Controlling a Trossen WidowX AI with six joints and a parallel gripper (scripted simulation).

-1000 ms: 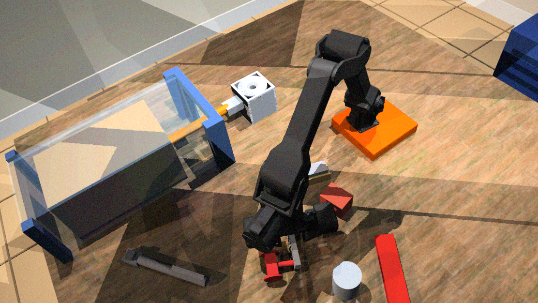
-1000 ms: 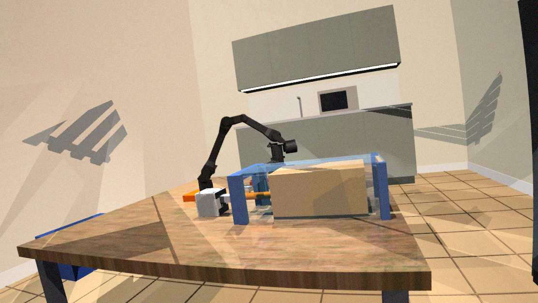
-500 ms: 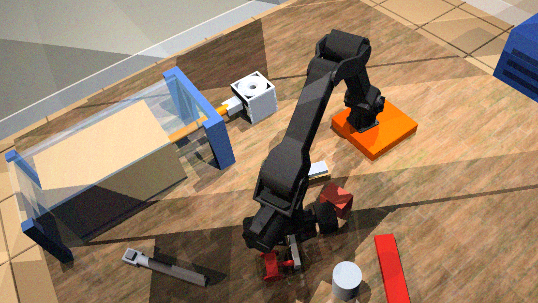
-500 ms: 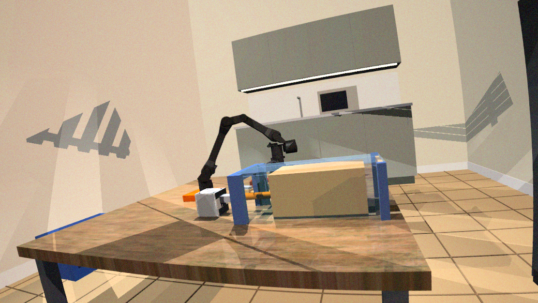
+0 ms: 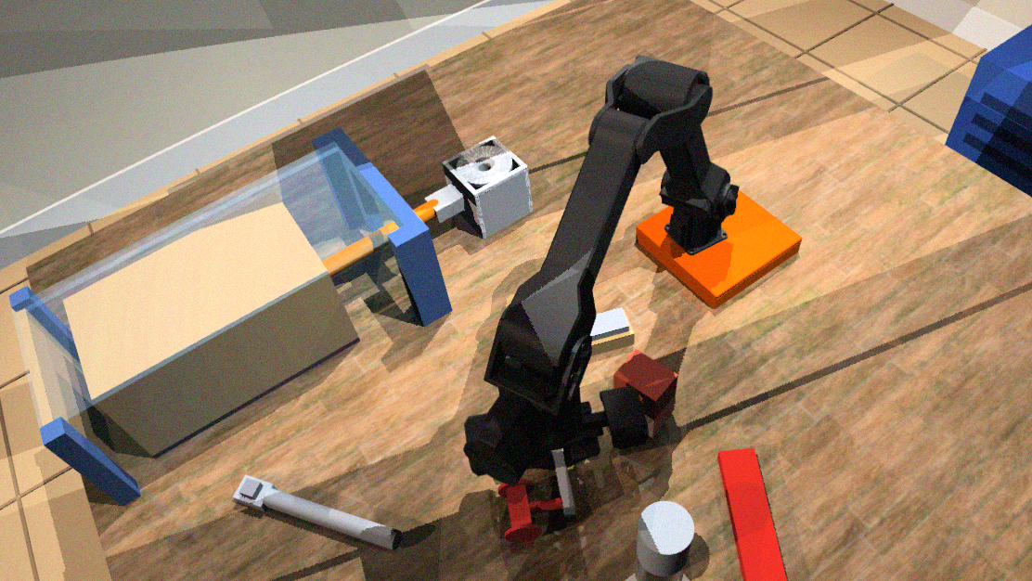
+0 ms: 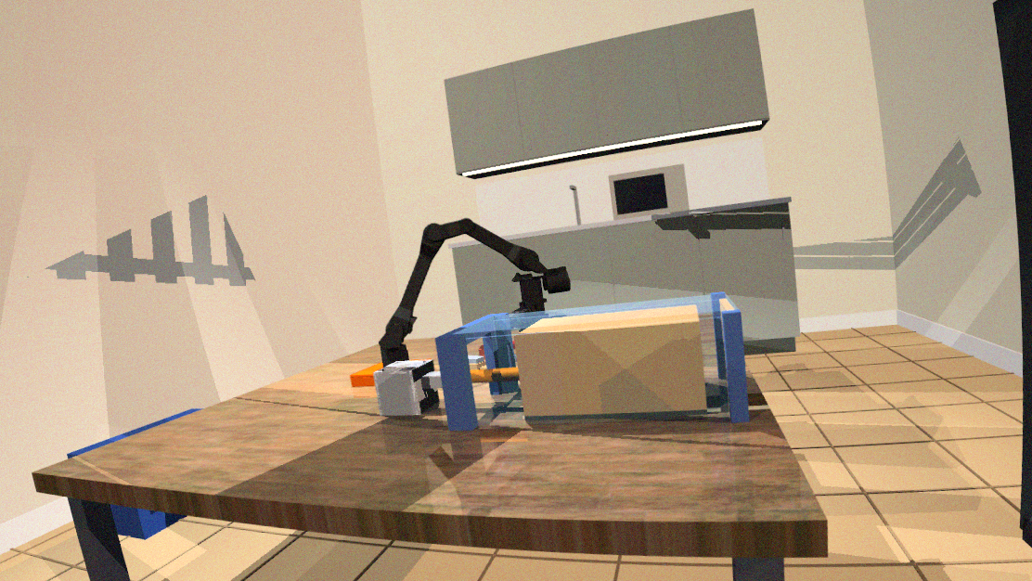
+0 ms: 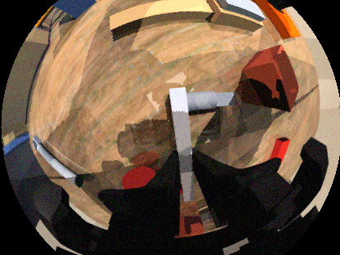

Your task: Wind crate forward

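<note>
The red knob lies 50 mm ahead of my gripper tip, 30 mm to the left of it and 10 mm above it. Round my gripper tip: winch handle 10 mm to the left, 10 mm ahead, 10 mm above; then wooden brush 140 mm to the right, 90 mm behind, 10 mm above; then red bar 190 mm to the left, 130 mm behind.
</note>
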